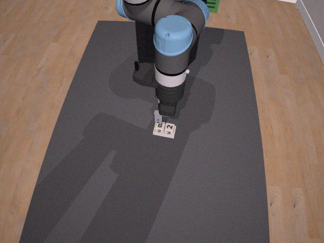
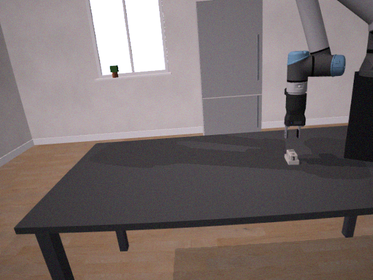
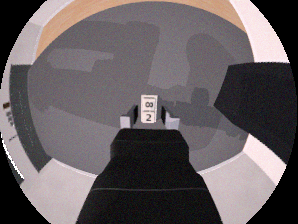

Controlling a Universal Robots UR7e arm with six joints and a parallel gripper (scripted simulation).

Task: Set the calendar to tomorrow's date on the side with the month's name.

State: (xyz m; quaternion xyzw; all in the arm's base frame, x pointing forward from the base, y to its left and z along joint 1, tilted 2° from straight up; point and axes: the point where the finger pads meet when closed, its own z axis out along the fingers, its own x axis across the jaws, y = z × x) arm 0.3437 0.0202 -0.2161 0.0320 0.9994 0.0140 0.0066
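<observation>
Now: the white calendar tray 11 cm below my hand and 2 cm to the left of it.
</observation>
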